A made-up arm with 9 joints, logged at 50 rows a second.
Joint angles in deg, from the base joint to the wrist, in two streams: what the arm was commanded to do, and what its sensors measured. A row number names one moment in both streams.
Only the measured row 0 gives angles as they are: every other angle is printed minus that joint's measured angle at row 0.
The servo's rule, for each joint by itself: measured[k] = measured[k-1] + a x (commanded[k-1-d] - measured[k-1]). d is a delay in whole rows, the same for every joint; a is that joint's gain. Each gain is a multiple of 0.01, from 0.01 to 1. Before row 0 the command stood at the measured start. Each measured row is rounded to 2 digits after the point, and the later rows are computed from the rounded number. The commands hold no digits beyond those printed.
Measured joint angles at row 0: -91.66 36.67 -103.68 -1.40 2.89 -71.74 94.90 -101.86 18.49
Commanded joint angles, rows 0 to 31: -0.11 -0.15 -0.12 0.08 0.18 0.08 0.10 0.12 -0.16; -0.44 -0.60 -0.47 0.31 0.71 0.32 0.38 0.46 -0.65; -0.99 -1.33 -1.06 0.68 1.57 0.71 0.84 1.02 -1.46; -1.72 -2.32 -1.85 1.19 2.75 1.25 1.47 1.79 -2.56; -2.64 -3.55 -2.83 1.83 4.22 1.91 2.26 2.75 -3.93; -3.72 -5.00 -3.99 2.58 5.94 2.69 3.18 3.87 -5.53; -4.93 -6.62 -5.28 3.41 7.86 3.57 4.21 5.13 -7.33; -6.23 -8.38 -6.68 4.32 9.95 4.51 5.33 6.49 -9.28; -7.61 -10.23 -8.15 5.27 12.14 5.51 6.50 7.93 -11.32; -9.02 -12.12 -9.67 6.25 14.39 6.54 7.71 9.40 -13.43; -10.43 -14.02 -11.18 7.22 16.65 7.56 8.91 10.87 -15.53; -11.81 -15.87 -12.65 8.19 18.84 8.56 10.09 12.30 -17.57; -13.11 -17.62 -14.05 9.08 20.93 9.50 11.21 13.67 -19.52; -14.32 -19.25 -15.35 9.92 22.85 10.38 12.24 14.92 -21.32; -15.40 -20.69 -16.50 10.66 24.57 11.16 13.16 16.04 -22.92; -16.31 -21.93 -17.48 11.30 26.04 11.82 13.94 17.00 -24.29; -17.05 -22.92 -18.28 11.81 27.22 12.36 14.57 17.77 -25.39; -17.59 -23.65 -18.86 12.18 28.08 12.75 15.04 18.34 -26.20; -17.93 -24.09 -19.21 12.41 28.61 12.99 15.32 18.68 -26.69; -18.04 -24.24 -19.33 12.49 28.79 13.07 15.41 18.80 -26.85; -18.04 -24.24 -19.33 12.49 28.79 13.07 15.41 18.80 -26.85; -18.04 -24.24 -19.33 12.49 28.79 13.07 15.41 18.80 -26.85; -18.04 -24.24 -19.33 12.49 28.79 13.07 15.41 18.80 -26.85; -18.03 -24.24 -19.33 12.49 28.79 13.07 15.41 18.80 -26.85; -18.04 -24.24 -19.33 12.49 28.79 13.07 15.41 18.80 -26.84; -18.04 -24.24 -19.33 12.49 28.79 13.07 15.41 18.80 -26.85; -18.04 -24.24 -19.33 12.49 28.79 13.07 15.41 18.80 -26.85; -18.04 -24.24 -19.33 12.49 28.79 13.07 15.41 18.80 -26.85; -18.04 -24.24 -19.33 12.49 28.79 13.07 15.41 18.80 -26.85; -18.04 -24.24 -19.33 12.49 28.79 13.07 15.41 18.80 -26.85; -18.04 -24.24 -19.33 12.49 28.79 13.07 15.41 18.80 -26.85; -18.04 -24.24 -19.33 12.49 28.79 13.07 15.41 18.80 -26.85
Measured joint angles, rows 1 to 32: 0.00 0.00 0.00 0.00 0.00 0.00 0.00 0.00 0.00; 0.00 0.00 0.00 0.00 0.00 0.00 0.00 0.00 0.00; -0.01 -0.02 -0.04 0.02 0.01 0.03 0.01 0.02 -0.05; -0.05 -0.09 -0.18 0.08 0.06 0.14 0.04 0.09 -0.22; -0.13 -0.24 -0.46 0.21 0.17 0.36 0.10 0.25 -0.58; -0.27 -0.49 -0.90 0.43 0.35 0.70 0.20 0.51 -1.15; -0.48 -0.86 -1.52 0.74 0.62 1.16 0.34 0.89 -1.96; -0.77 -1.36 -2.31 1.14 0.99 1.74 0.54 1.40 -3.00; -1.14 -1.99 -3.26 1.64 1.47 2.44 0.80 2.03 -4.26; -1.60 -2.76 -4.35 2.23 2.06 3.23 1.12 2.79 -5.72; -2.14 -3.66 -5.57 2.90 2.77 4.10 1.50 3.66 -7.34; -2.76 -4.68 -6.88 3.64 3.58 5.03 1.93 4.64 -9.11; -3.45 -5.80 -8.26 4.43 4.49 5.99 2.42 5.70 -10.97; -4.20 -7.01 -9.66 5.26 5.49 6.97 2.96 6.82 -12.88; -5.00 -8.28 -11.06 6.10 6.57 7.93 3.54 7.98 -14.81; -5.84 -9.60 -12.43 6.94 7.71 8.86 4.15 9.16 -16.70; -6.70 -10.93 -13.73 7.76 8.89 9.73 4.78 10.33 -18.50; -7.56 -12.25 -14.93 8.54 10.09 10.52 5.42 11.46 -20.18; -8.41 -13.53 -16.00 9.26 11.29 11.22 6.06 12.53 -21.69; -9.24 -14.74 -16.92 9.90 12.47 11.80 6.69 13.52 -23.00; -10.02 -15.86 -17.65 10.45 13.60 12.25 7.29 14.40 -24.07; -10.74 -16.87 -18.19 10.90 14.66 12.56 7.86 15.15 -24.88; -11.40 -17.75 -18.55 11.25 15.65 12.75 8.39 15.77 -25.45; -12.00 -18.53 -18.80 11.52 16.57 12.87 8.88 16.29 -25.86; -12.54 -19.22 -18.97 11.73 17.43 12.95 9.34 16.72 -26.15; -13.03 -19.82 -19.09 11.90 18.23 13.00 9.76 17.07 -26.35; -13.48 -20.35 -19.17 12.03 18.97 13.03 10.16 17.36 -26.49; -13.89 -20.82 -19.22 12.13 19.66 13.05 10.53 17.60 -26.59; -14.26 -21.23 -19.26 12.21 20.30 13.06 10.87 17.80 -26.67; -14.60 -21.59 -19.28 12.27 20.89 13.06 11.19 17.97 -26.72; -14.91 -21.91 -19.30 12.32 21.44 13.06 11.49 18.11 -26.76; -15.19 -22.19 -19.31 12.36 21.95 13.06 11.76 18.23 -26.79
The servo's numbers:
d 2
a 0.09 0.12 0.32 0.22 0.07 0.38 0.07 0.17 0.29

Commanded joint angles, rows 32 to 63: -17.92 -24.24 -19.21 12.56 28.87 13.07 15.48 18.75 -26.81; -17.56 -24.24 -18.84 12.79 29.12 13.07 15.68 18.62 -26.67; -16.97 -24.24 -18.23 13.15 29.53 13.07 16.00 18.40 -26.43; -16.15 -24.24 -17.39 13.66 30.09 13.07 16.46 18.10 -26.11; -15.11 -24.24 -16.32 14.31 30.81 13.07 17.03 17.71 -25.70; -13.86 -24.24 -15.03 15.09 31.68 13.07 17.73 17.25 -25.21; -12.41 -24.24 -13.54 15.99 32.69 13.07 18.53 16.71 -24.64; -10.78 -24.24 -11.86 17.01 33.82 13.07 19.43 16.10 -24.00; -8.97 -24.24 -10.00 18.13 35.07 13.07 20.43 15.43 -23.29; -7.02 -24.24 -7.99 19.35 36.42 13.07 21.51 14.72 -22.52; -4.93 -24.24 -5.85 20.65 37.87 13.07 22.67 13.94 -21.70; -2.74 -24.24 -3.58 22.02 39.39 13.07 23.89 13.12 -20.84; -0.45 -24.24 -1.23 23.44 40.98 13.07 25.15 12.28 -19.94; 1.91 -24.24 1.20 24.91 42.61 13.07 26.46 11.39 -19.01; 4.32 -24.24 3.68 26.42 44.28 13.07 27.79 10.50 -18.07; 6.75 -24.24 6.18 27.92 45.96 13.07 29.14 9.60 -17.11; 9.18 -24.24 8.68 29.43 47.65 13.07 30.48 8.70 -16.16; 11.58 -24.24 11.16 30.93 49.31 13.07 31.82 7.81 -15.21; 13.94 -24.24 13.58 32.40 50.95 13.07 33.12 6.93 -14.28; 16.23 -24.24 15.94 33.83 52.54 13.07 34.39 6.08 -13.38; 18.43 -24.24 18.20 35.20 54.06 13.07 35.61 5.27 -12.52; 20.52 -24.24 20.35 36.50 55.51 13.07 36.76 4.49 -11.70; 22.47 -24.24 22.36 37.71 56.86 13.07 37.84 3.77 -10.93; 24.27 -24.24 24.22 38.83 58.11 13.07 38.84 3.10 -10.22; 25.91 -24.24 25.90 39.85 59.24 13.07 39.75 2.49 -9.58; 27.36 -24.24 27.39 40.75 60.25 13.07 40.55 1.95 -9.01; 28.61 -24.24 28.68 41.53 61.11 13.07 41.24 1.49 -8.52; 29.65 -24.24 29.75 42.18 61.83 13.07 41.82 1.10 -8.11; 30.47 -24.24 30.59 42.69 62.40 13.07 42.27 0.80 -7.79; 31.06 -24.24 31.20 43.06 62.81 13.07 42.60 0.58 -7.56; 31.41 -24.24 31.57 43.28 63.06 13.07 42.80 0.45 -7.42; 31.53 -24.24 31.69 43.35 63.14 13.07 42.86 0.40 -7.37
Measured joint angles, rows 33 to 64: -15.45 -22.44 -19.32 12.39 22.43 13.06 12.02 18.33 -26.81; -15.68 -22.66 -19.32 12.41 22.88 13.06 12.26 18.41 -26.82; -15.88 -22.85 -19.28 12.44 23.30 13.06 12.49 18.47 -26.82; -16.03 -23.02 -19.14 12.52 23.71 13.06 12.71 18.50 -26.78; -16.11 -23.17 -18.85 12.66 24.12 13.06 12.94 18.48 -26.68; -16.11 -23.30 -18.38 12.88 24.54 13.06 13.19 18.42 -26.51; -16.02 -23.41 -17.72 13.19 24.98 13.06 13.46 18.30 -26.28; -15.83 -23.51 -16.86 13.61 25.45 13.06 13.76 18.12 -25.97; -15.52 -23.60 -15.80 14.13 25.96 13.06 14.09 17.88 -25.58; -15.09 -23.68 -14.54 14.76 26.51 13.06 14.46 17.58 -25.12; -14.54 -23.75 -13.09 15.50 27.11 13.06 14.88 17.21 -24.59; -13.86 -23.81 -11.46 16.35 27.76 13.06 15.34 16.79 -23.99; -13.06 -23.86 -9.66 17.30 28.47 13.06 15.85 16.31 -23.33; -12.13 -23.91 -7.71 18.34 29.23 13.06 16.41 15.77 -22.61; -11.08 -23.95 -5.64 19.46 30.05 13.06 17.02 15.18 -21.84; -9.91 -23.98 -3.45 20.66 30.93 13.06 17.68 14.54 -21.02; -8.63 -24.01 -1.17 21.93 31.86 13.06 18.39 13.85 -20.16; -7.25 -24.04 1.18 23.25 32.85 13.06 19.14 13.13 -19.28; -5.77 -24.06 3.58 24.61 33.89 13.06 19.93 12.38 -18.38; -4.21 -24.08 6.01 26.00 34.97 13.06 20.76 11.60 -17.46; -2.58 -24.10 8.43 27.41 36.09 13.06 21.63 10.81 -16.54; -0.89 -24.12 10.83 28.82 37.24 13.06 22.52 10.01 -15.62; 0.85 -24.13 13.19 30.22 38.42 13.06 23.44 9.20 -14.72; 2.62 -24.14 15.48 31.60 39.62 13.06 24.37 8.40 -13.84; 4.41 -24.15 17.68 32.94 40.83 13.06 25.31 7.61 -13.00; 6.20 -24.16 19.77 34.24 42.04 13.06 26.26 6.84 -12.19; 7.97 -24.17 21.73 35.47 43.24 13.06 27.20 6.10 -11.43; 9.72 -24.18 23.54 36.63 44.43 13.06 28.13 5.39 -10.73; 11.42 -24.19 25.18 37.71 45.60 13.06 29.05 4.73 -10.09; 13.06 -24.20 26.64 38.69 46.74 13.06 29.94 4.11 -9.52; 14.63 -24.20 27.90 39.57 47.84 13.06 30.80 3.55 -9.02; 16.11 -24.20 28.96 40.34 48.89 13.06 31.63 3.05 -8.60
